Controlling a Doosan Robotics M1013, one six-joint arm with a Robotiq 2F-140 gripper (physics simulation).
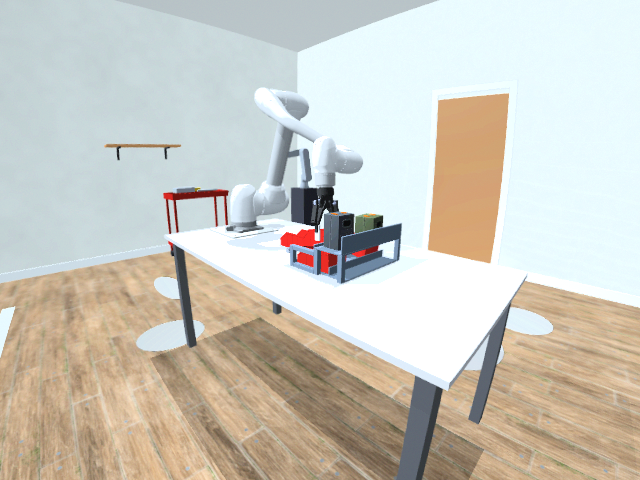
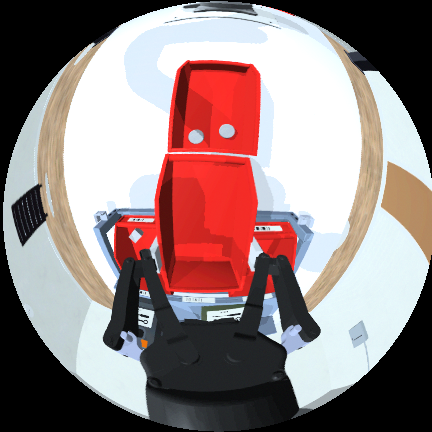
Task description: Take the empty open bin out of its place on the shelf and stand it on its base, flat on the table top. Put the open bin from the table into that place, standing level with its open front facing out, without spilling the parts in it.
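Note:
My gripper is shut on the empty red bin, with one finger against each outer side wall. This bin sits at the middle of the grey-blue shelf, between two other bins, and sticks out past the shelf's edge toward the robot base. The red open bin with parts stands on the table top, close beyond the empty bin's far end. Two round grey parts show in it. The empty bin's underside is hidden.
Red bins stand in the shelf on both sides of the held bin; the left one holds a small light cube. A dark box and a green box stand on the shelf, close to the gripper.

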